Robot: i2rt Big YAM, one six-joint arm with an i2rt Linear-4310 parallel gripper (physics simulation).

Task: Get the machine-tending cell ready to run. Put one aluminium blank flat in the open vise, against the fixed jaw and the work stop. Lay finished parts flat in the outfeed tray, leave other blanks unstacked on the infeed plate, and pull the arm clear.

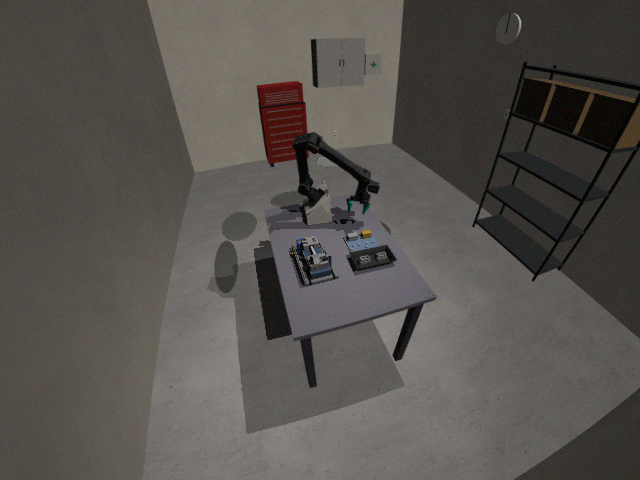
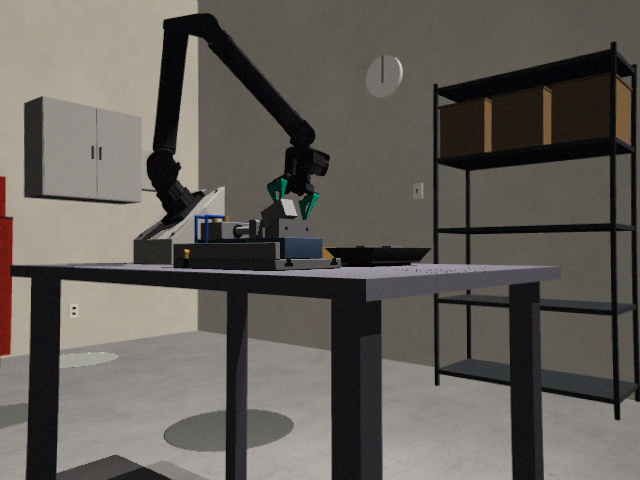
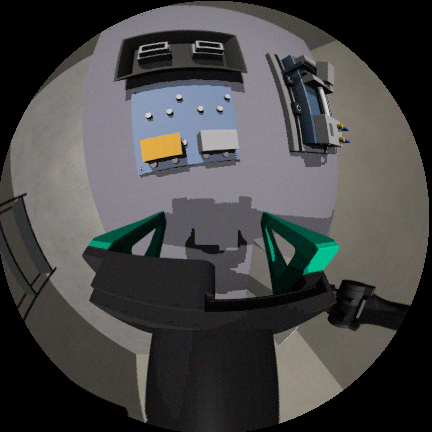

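Seen in the pictures: gripper, between the fingertips: (image 1: 355, 213) (image 3: 213, 216); arm's base, origin of its link: (image 1: 317, 197) (image 2: 184, 209).
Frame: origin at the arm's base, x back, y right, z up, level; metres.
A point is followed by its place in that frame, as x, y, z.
Observation:
My gripper (image 1: 357, 210) @(-0.251, -0.171, -0.014) (image 2: 292, 208) @(-0.251, -0.171, -0.014) (image 3: 213, 216) @(-0.251, -0.171, -0.014) is open and empty, above the table on the arm-base side of the infeed plate (image 3: 210, 120) @(-0.376, -0.114, -0.142). A grey blank (image 1: 352, 236) @(-0.349, -0.109, -0.107) (image 3: 218, 141) @(-0.329, -0.120, -0.107) and an orange block (image 1: 366, 234) @(-0.356, -0.201, -0.113) (image 3: 161, 147) @(-0.337, -0.206, -0.107) lie apart on that plate among its pins. The dark outfeed tray (image 2: 379, 255) @(-0.606, -0.058, -0.126) (image 3: 180, 34) @(-0.612, -0.140, -0.118) holds two pocketed parts, one finished part (image 1: 364, 259) (image 3: 154, 52) and another finished part (image 1: 381, 255) (image 3: 208, 49), lying flat. The vise (image 2: 302, 249) @(-0.581, 0.178, -0.113) (image 3: 311, 107) @(-0.413, 0.126, -0.091) carries a tilted light grey block (image 2: 281, 208) @(-0.548, 0.202, -0.034) (image 3: 325, 72) @(-0.515, 0.167, -0.035) on top at its outer jaw; I cannot tell whether it is a blank.
The arm's pale base (image 1: 317, 211) @(-0.091, 0.031, -0.048) (image 2: 153, 251) @(0.017, 0.090, -0.117) stands at the table's back edge. Blue and yellow fittings stick out at the vise's base-side end. A red tool chest (image 1: 283, 129), a wall cabinet (image 2: 82, 149) and a shelf rack (image 2: 436, 206) are away from the table.

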